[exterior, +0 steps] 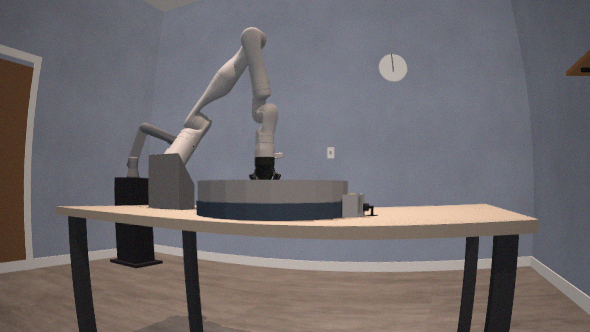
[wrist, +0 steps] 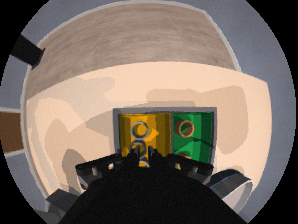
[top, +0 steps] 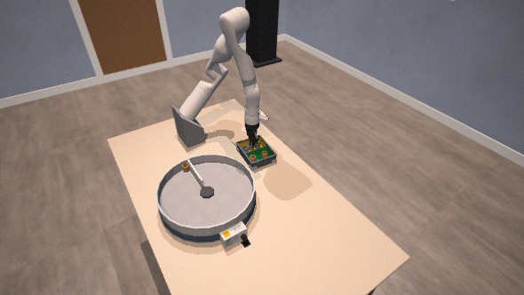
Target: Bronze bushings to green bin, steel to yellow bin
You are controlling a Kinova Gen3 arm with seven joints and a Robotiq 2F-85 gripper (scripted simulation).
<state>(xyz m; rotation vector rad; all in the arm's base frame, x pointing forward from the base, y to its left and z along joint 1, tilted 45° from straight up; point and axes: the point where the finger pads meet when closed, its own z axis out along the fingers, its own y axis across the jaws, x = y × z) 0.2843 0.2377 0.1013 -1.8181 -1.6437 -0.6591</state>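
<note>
The bin lies 50 mm ahead of my hand and 30 mm below it. The rest, counted from my hand: grey turntable: 190 mm ahead, 350 mm to the right.
</note>
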